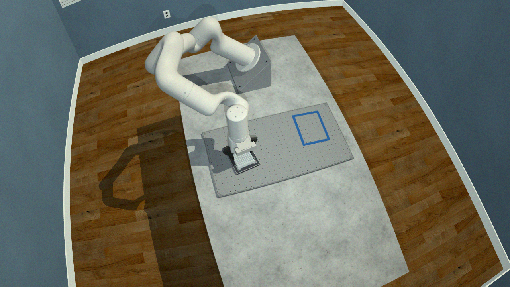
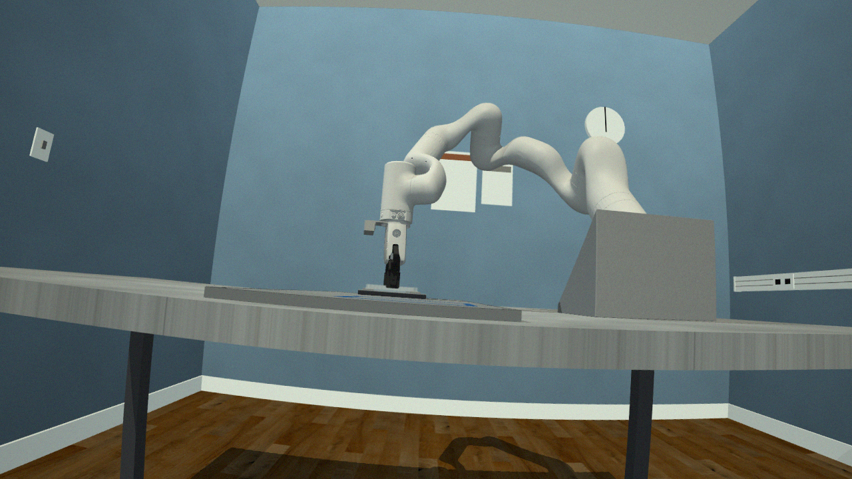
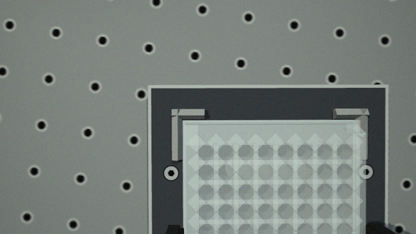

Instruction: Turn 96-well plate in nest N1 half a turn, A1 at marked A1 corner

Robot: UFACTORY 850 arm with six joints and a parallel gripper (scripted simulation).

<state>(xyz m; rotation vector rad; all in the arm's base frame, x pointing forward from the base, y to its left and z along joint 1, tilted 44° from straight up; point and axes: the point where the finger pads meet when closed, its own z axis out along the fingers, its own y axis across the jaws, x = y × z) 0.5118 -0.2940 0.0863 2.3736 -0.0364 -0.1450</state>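
My gripper is now 10 mm above the 96-well plate. From my hand the other things lie so: dark plate nest (20 mm below).
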